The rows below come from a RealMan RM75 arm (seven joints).
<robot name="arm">
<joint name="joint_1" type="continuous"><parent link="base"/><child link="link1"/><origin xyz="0 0 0.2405"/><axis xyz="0 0 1"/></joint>
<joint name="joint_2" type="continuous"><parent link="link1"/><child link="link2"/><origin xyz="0 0 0"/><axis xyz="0 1 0"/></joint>
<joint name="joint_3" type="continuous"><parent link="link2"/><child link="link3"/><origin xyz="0 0 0.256"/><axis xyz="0 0 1"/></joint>
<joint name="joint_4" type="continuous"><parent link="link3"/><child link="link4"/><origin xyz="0 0 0"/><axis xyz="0 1 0"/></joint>
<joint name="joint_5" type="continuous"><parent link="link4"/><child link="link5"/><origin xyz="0 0 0.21"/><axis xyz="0 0 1"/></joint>
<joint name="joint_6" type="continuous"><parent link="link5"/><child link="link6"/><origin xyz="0 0 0"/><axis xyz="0 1 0"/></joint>
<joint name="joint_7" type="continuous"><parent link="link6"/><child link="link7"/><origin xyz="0 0 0.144"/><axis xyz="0 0 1"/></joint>
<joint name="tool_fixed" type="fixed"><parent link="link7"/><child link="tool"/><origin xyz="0 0 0"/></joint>
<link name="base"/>
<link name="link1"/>
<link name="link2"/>
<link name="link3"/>
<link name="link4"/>
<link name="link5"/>
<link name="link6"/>
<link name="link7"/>
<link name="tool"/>
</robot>
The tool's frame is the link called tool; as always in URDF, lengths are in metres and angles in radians. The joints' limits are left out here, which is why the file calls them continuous.
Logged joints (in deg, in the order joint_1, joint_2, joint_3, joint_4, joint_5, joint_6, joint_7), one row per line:
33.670, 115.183, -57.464, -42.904, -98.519, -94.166, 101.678
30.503, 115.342, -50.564, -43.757, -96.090, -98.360, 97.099
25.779, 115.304, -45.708, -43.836, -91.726, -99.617, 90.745
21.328, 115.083, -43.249, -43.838, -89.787, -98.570, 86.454
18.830, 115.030, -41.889, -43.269, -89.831, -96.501, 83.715
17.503, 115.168, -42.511, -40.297, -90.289, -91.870, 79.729
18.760, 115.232, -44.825, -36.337, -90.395, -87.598, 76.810
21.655, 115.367, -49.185, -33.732, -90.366, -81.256, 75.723
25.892, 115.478, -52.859, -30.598, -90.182, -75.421, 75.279
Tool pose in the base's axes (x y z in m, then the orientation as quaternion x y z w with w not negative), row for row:
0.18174, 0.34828, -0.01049, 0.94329, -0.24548, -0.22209, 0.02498
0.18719, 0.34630, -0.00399, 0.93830, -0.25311, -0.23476, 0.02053
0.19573, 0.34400, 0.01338, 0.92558, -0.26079, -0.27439, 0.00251
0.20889, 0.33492, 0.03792, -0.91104, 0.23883, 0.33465, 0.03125
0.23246, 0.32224, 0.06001, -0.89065, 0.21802, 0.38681, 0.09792
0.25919, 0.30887, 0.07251, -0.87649, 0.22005, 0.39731, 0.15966
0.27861, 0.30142, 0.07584, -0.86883, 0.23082, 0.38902, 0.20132
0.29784, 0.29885, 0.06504, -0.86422, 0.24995, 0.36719, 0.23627
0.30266, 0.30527, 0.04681, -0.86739, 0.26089, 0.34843, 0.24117
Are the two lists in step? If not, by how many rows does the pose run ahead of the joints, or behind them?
The pose runs 2 rows behind the joints: the pose in row i belongs to the joints in row i - 2.
